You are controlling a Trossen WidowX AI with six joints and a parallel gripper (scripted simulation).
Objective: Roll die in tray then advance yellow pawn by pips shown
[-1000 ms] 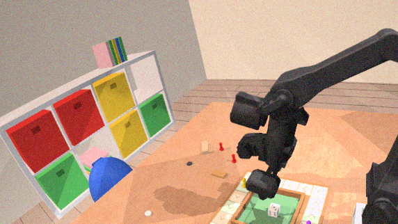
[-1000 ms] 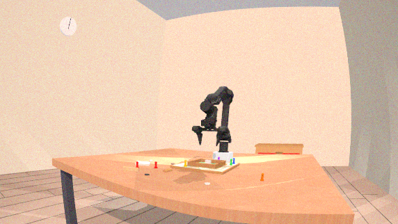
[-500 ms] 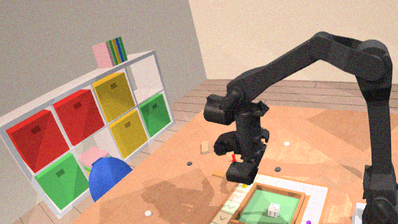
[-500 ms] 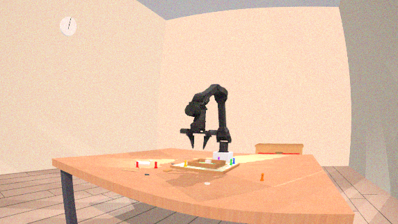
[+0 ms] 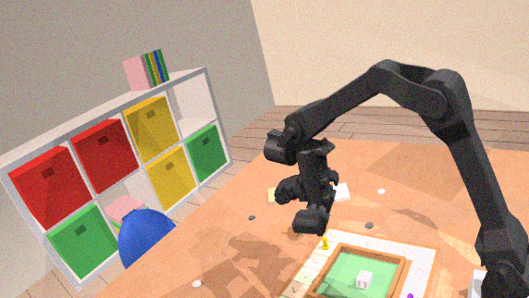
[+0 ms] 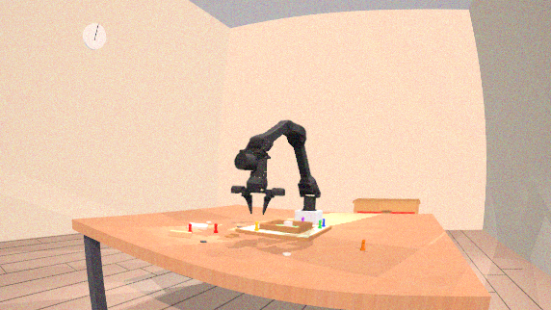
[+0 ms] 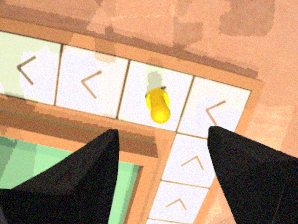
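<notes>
The yellow pawn is 5 cm below my gripper tip. Round my gripper tip: green-lined tray (11 cm behind, 8 cm to the left, 7 cm below); white block (23 cm to the right, 7 cm below, 5 cm ahead); white die (12 cm behind, 8 cm to the left, 5 cm below).
</notes>
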